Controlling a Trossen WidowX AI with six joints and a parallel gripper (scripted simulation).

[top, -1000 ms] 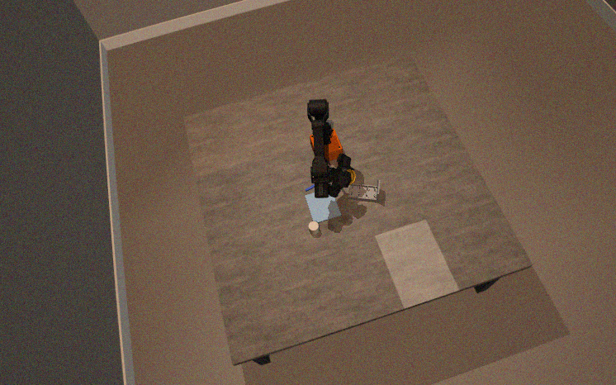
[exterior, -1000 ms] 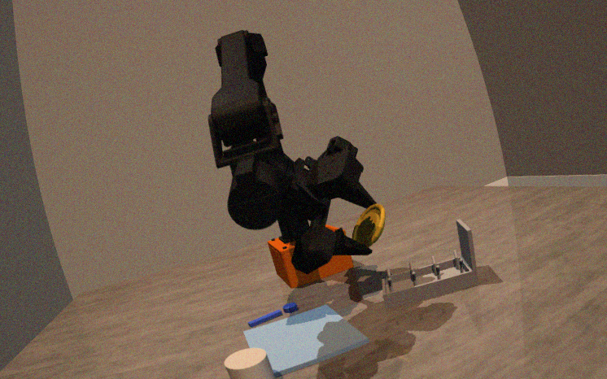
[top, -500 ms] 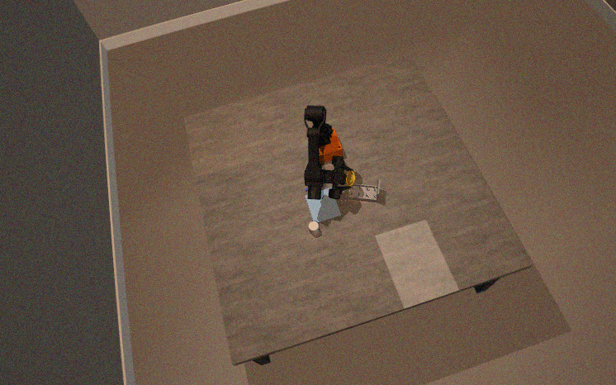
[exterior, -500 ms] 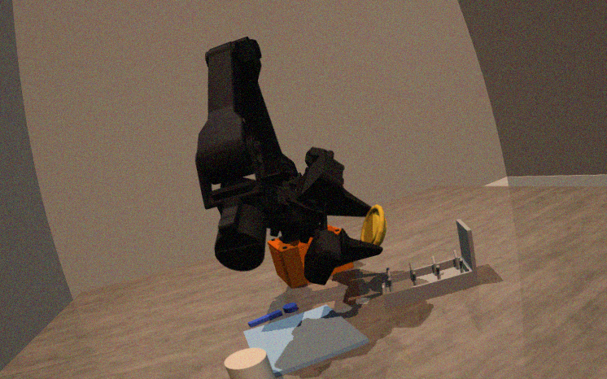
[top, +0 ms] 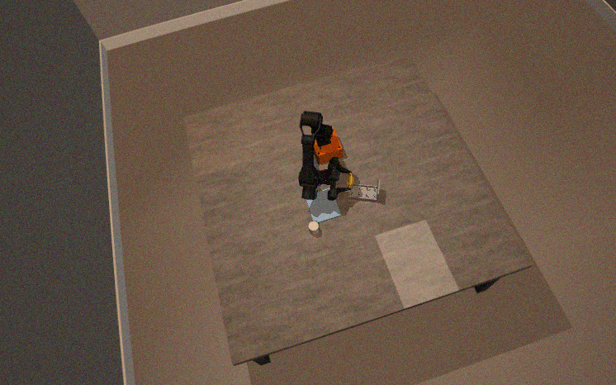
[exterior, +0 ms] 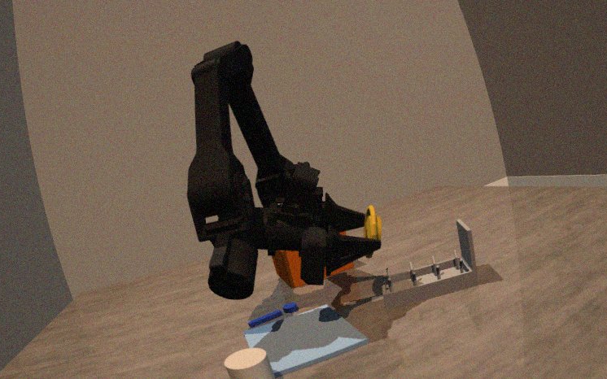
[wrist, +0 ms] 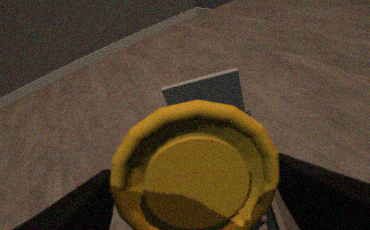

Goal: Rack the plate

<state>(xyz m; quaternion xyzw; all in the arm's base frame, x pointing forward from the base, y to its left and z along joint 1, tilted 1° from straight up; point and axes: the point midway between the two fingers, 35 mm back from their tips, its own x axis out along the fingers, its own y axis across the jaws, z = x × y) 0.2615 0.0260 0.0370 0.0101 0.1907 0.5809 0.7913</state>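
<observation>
Now: gripper tip 3 cm short of the grey dish rack, 5 cm to the right of it and 8 cm above it. From my gripper tip the other things lie so: blue spoon 8 cm behind, 15 cm to the right, 10 cm below; light blue mat 3 cm ahead, 15 cm to the right, 10 cm below; yellow plate 1 cm to the right.
</observation>
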